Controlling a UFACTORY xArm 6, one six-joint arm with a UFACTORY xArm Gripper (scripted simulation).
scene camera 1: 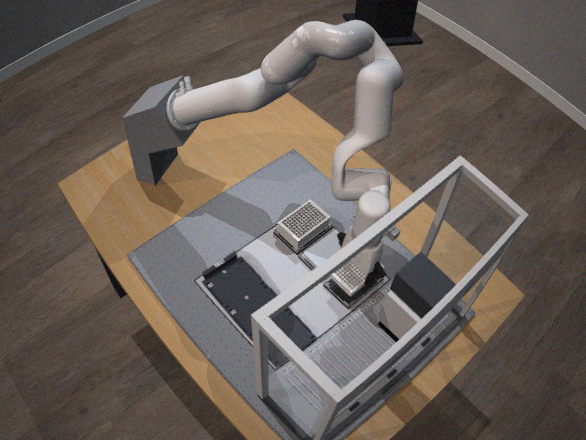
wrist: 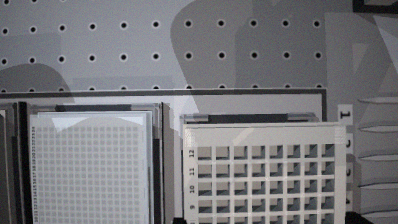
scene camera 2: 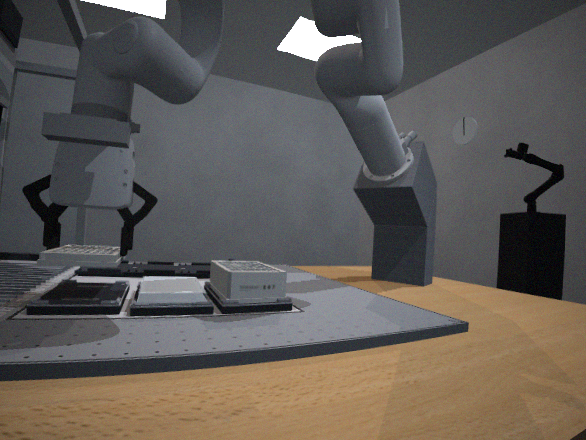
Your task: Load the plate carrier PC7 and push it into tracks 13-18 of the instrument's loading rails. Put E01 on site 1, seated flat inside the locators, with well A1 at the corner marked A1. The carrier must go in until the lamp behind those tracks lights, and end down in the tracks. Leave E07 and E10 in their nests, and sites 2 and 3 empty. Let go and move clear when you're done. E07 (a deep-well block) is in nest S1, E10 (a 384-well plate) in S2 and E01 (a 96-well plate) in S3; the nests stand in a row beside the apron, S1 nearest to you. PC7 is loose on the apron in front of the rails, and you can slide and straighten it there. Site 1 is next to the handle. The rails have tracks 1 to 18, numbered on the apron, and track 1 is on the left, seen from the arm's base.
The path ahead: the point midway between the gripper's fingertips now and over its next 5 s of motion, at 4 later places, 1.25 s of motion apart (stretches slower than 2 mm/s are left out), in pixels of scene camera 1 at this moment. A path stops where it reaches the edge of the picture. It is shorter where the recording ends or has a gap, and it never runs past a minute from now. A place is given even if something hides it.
My gripper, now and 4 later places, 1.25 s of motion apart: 357,270; 360,259; 325,258; 258,259; 232,263
